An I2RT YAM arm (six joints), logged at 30 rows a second.
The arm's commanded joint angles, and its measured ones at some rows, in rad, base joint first. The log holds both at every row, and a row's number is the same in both.
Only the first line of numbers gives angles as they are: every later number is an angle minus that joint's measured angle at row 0.
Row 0, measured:
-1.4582 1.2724 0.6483 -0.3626 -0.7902 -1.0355
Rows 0 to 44, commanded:
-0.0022 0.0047 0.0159 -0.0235 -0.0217 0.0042
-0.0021 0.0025 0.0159 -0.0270 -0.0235 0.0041
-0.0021 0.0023 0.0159 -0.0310 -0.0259 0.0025
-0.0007 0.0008 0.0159 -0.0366 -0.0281 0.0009
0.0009 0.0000 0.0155 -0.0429 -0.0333 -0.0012
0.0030 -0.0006 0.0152 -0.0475 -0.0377 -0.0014
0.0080 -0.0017 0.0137 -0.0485 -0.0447 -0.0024
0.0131 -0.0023 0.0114 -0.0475 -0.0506 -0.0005
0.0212 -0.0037 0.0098 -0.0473 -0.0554 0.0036
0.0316 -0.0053 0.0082 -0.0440 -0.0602 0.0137
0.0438 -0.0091 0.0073 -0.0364 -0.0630 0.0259
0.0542 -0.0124 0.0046 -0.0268 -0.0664 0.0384
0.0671 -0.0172 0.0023 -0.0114 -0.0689 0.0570
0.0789 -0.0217 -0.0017 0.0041 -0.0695 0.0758
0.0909 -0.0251 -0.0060 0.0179 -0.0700 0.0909
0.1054 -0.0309 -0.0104 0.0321 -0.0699 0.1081
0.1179 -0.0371 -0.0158 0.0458 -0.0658 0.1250
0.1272 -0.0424 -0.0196 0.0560 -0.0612 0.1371
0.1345 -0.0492 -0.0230 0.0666 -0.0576 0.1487
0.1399 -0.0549 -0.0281 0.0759 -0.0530 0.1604
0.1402 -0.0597 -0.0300 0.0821 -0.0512 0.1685
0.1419 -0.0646 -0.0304 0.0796 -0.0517 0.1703
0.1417 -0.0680 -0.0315 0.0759 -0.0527 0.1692
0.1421 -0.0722 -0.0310 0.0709 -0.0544 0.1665
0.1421 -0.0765 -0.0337 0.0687 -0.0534 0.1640
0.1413 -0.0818 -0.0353 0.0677 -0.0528 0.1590
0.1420 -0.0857 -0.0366 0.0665 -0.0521 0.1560
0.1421 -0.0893 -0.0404 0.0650 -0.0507 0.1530
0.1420 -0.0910 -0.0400 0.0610 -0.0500 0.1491
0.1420 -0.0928 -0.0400 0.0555 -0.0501 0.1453
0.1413 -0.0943 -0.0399 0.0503 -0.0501 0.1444
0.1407 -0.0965 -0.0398 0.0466 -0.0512 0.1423
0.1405 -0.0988 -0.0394 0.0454 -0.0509 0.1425
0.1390 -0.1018 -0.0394 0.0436 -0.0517 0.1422
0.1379 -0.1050 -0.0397 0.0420 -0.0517 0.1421
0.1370 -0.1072 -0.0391 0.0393 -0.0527 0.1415
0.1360 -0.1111 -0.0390 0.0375 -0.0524 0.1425
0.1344 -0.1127 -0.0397 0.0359 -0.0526 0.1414
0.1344 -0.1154 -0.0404 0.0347 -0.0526 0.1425
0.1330 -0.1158 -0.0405 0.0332 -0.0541 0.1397
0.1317 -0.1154 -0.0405 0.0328 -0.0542 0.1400
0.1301 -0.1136 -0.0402 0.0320 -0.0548 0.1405
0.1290 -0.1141 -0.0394 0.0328 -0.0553 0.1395
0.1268 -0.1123 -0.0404 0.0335 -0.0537 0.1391
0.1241 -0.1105 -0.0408 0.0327 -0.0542 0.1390
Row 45, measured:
0.1320 -0.1041 -0.0278 0.0412 -0.0424 0.1354
